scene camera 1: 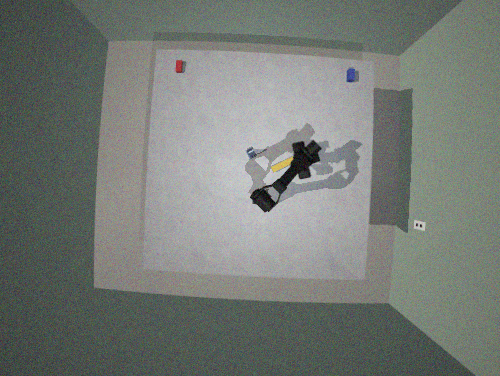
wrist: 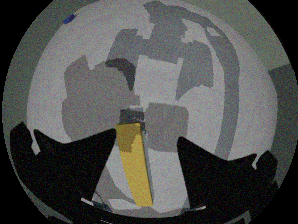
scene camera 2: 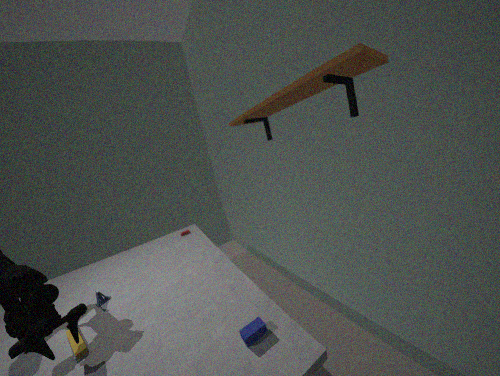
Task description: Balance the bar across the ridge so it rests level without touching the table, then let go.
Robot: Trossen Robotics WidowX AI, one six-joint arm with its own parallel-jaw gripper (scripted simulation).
Labels:
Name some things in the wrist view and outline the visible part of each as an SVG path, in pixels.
My gripper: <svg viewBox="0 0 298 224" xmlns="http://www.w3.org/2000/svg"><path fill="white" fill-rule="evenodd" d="M245 218L241 218L241 220L235 221L234 224L245 224L245 221L243 221L245 220ZM48 216L48 220L52 224L68 224L68 222L61 221L60 218ZM9 136L20 180L40 201L69 218L72 224L225 224L247 210L250 224L278 190L277 181L273 181L278 160L270 151L259 157L254 169L251 164L257 153L222 160L180 136L177 155L190 209L206 208L174 217L128 217L81 201L92 201L117 139L116 128L67 144L35 129L33 136L40 148L37 156L27 125L16 124Z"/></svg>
A yellow bar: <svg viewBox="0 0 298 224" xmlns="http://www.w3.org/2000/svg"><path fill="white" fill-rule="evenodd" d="M114 125L122 168L125 169L126 180L128 180L134 202L136 202L136 206L153 206L152 188L150 188L148 167L146 167L141 121Z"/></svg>

